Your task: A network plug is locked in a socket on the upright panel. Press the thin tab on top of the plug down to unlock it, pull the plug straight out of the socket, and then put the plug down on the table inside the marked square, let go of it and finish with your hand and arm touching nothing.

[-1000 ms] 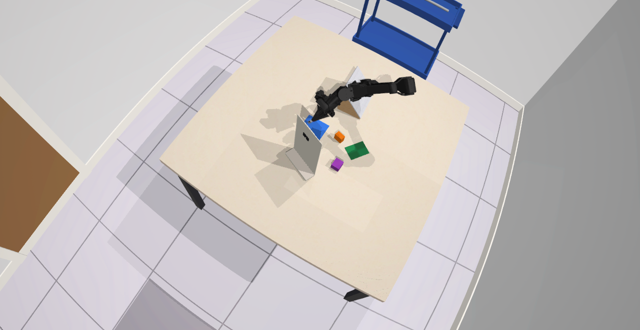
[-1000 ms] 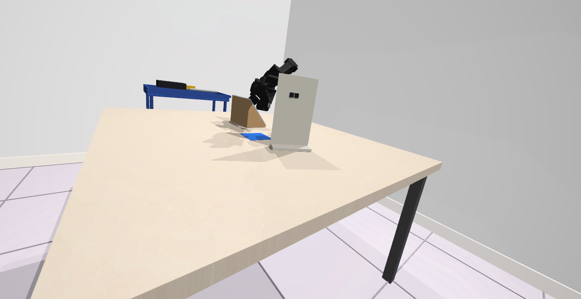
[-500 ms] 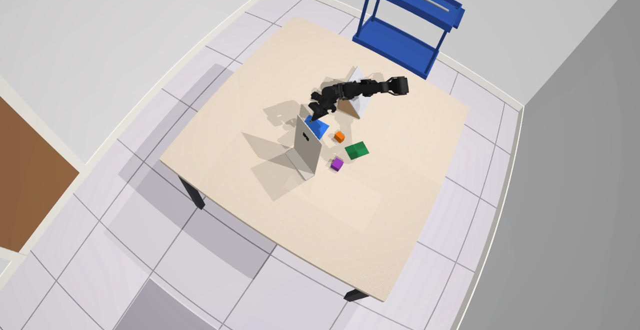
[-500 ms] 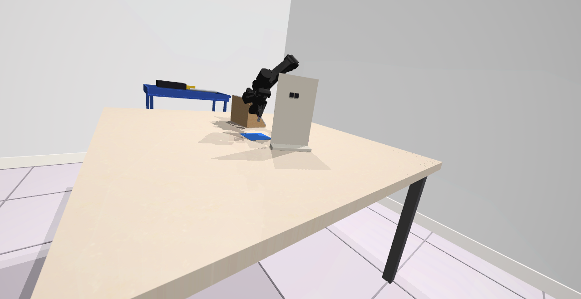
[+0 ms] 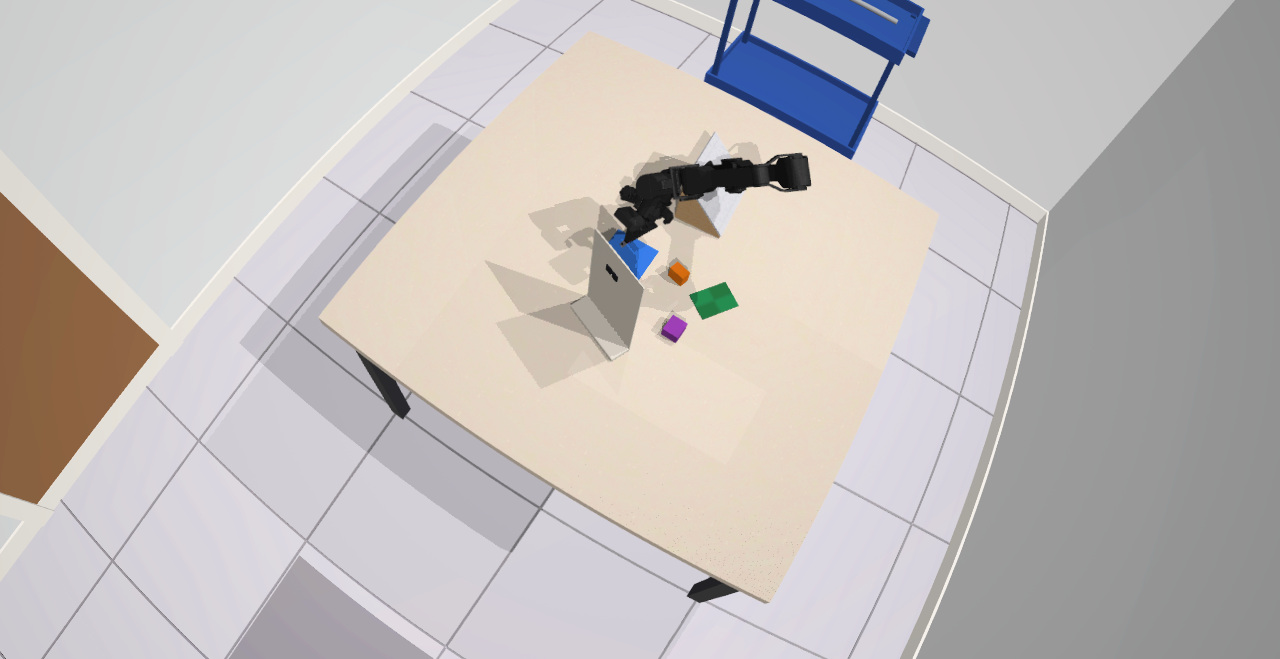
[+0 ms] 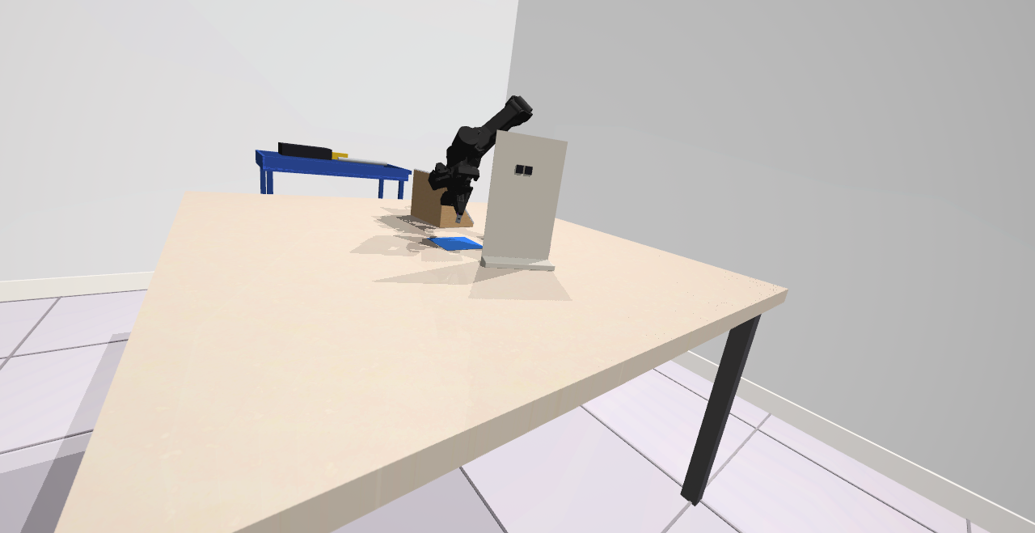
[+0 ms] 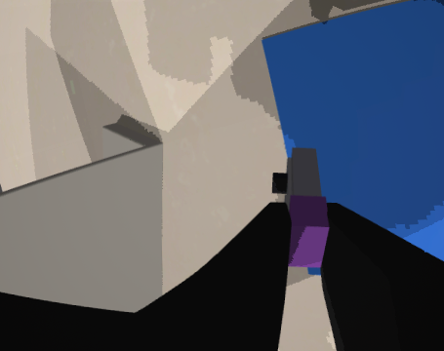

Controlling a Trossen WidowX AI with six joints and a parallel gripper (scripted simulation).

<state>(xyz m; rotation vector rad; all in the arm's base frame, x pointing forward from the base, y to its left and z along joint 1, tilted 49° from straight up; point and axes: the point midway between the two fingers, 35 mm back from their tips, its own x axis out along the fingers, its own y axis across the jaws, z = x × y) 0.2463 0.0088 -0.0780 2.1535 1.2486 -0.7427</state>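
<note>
Now: gripper tip 80 mm above the blue square and 10 mm past it. The rest, counted from my gripper tip: purple plug right at my gripper tip; upright grey panel 180 mm ahead, 70 mm to the left, 60 mm above.
</note>
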